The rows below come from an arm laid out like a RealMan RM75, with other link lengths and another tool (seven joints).
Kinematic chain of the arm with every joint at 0, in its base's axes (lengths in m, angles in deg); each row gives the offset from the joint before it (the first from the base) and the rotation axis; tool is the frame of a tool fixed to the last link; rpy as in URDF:
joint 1: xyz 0 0 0.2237 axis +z
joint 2: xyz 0 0 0 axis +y
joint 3: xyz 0 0 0.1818 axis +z
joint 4: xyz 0 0 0 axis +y
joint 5: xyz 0 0 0.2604 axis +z
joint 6: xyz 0 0 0 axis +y
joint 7: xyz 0 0 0.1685 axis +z
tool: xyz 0.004 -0.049 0.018 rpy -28.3 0 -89.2
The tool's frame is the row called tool.
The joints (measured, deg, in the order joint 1, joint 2, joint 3, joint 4, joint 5, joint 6, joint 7), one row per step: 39.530 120.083 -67.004 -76.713 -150.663 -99.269 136.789; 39.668 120.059 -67.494 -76.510 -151.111 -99.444 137.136; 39.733 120.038 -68.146 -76.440 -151.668 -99.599 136.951; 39.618 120.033 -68.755 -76.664 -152.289 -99.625 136.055; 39.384 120.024 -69.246 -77.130 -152.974 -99.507 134.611; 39.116 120.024 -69.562 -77.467 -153.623 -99.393 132.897; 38.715 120.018 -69.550 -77.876 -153.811 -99.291 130.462; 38.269 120.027 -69.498 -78.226 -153.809 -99.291 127.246; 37.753 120.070 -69.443 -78.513 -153.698 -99.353 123.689; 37.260 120.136 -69.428 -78.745 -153.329 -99.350 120.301; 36.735 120.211 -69.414 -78.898 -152.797 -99.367 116.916; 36.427 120.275 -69.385 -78.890 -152.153 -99.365 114.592; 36.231 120.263 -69.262 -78.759 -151.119 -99.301 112.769; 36.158 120.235 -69.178 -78.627 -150.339 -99.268 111.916; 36.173 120.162 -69.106 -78.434 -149.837 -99.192 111.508; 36.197 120.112 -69.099 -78.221 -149.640 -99.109 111.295
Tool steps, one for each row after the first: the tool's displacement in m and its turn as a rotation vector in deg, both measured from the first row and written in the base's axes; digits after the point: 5 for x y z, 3 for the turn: 0.00066 -0.00087 -0.00127 -0.328 -0.687 -0.260; 0.00093 -0.00149 -0.00248 -0.846 -1.641 0.063; 0.00084 -0.00132 -0.00265 -1.331 -2.695 1.102; 0.00040 -0.00026 -0.00155 -1.688 -3.799 2.691; 0.00074 0.00075 -0.00051 -2.160 -4.811 4.295; 0.00063 0.00187 0.00071 -2.820 -5.335 6.384; 0.00019 0.00270 0.00107 -3.975 -5.782 9.051; -0.00006 0.00297 0.00060 -5.411 -6.147 11.903; -0.00107 0.00304 -0.00079 -6.821 -6.228 14.709; -0.00201 0.00264 -0.00284 -8.300 -6.126 17.469; -0.00336 0.00220 -0.00513 -9.370 -5.748 19.415; -0.00540 0.00197 -0.00746 -10.146 -4.936 21.026; -0.00692 0.00176 -0.00904 -10.527 -4.267 21.821; -0.00764 0.00190 -0.00988 -10.683 -3.846 22.192; -0.00751 0.00202 -0.01057 -10.804 -3.694 22.326
